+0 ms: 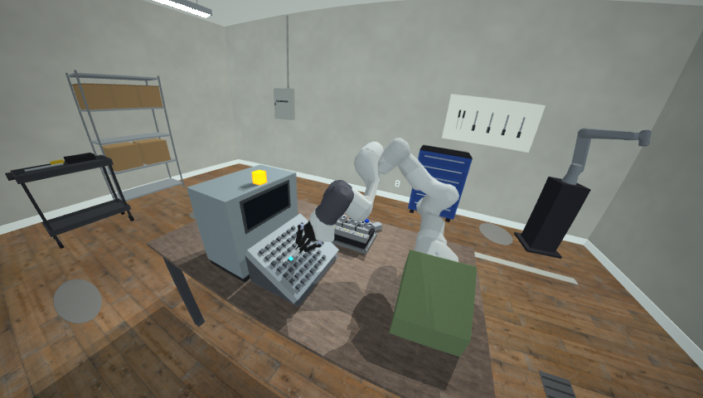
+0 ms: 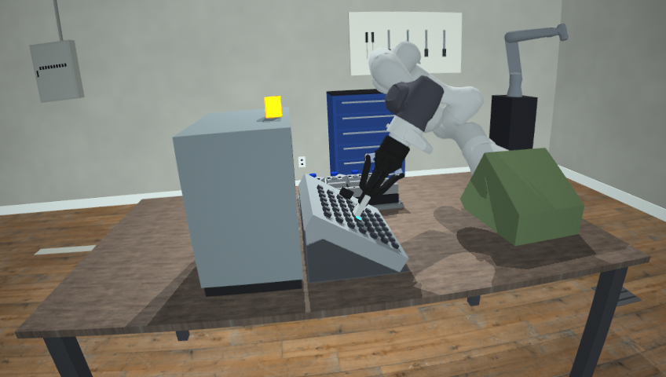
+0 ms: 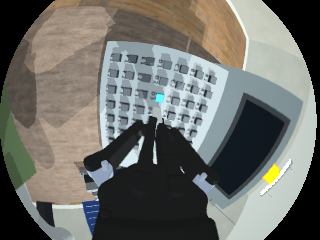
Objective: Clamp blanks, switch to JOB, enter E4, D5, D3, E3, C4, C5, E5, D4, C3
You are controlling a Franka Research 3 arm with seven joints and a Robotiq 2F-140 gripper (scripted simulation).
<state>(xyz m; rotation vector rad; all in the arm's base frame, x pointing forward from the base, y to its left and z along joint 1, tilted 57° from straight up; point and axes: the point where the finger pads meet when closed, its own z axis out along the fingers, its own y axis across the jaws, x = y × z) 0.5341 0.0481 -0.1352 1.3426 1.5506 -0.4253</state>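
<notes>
Right now the key D3 is 30 mm to the left of my hand, 30 mm below it and 20 mm ahead of it. Round my hand: black selector knob: 160 mm to the right, 20 mm below; then sloped keypad: 70 mm below, 50 mm to the right, 40 mm ahead.
</notes>
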